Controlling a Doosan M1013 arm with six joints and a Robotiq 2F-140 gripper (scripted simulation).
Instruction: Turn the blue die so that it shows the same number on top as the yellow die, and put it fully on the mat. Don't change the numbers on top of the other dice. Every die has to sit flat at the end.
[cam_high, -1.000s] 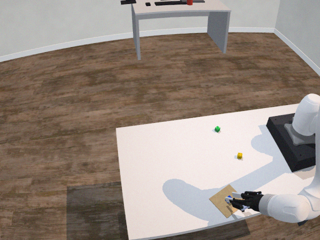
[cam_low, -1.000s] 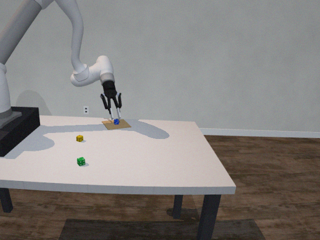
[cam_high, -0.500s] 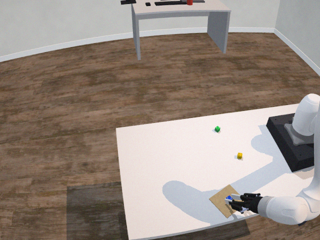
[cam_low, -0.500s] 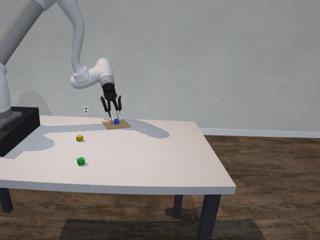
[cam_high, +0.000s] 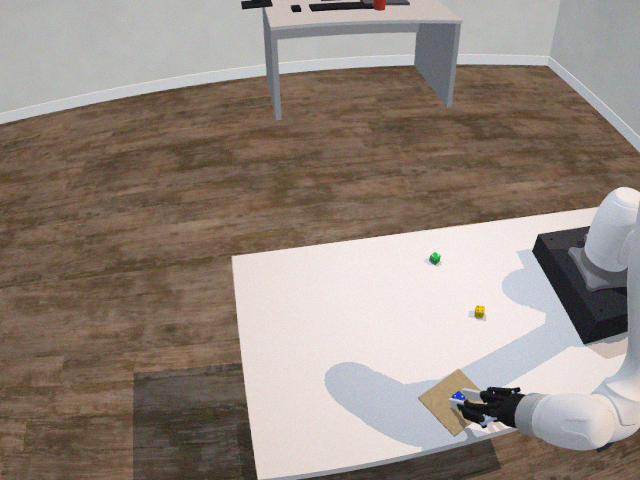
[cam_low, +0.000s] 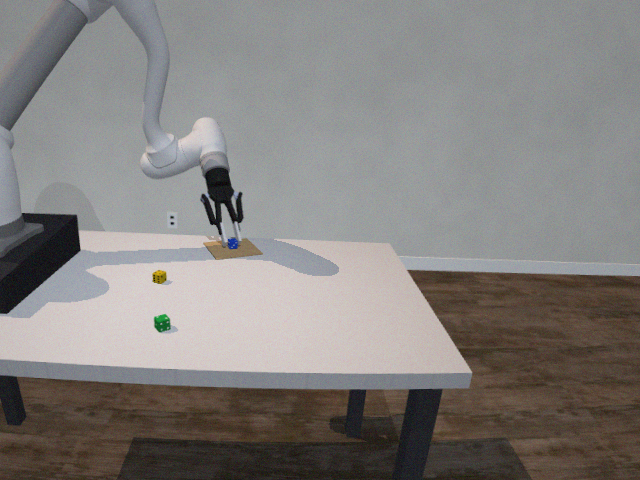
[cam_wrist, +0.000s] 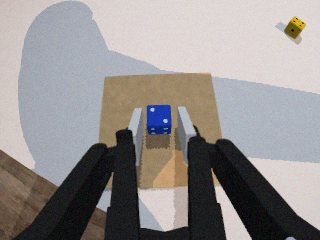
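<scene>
Now: hand 1 cm short of the blue die, 2 cm to the left of it and 2 cm above it. From my hand the other things lie so: yellow die (11 cm behind, 29 cm to the right, 3 cm below); then tan mat (1 cm ahead, 2 cm to the right, 4 cm below); then green die (2 cm behind, 50 cm to the right, 3 cm below).
</scene>
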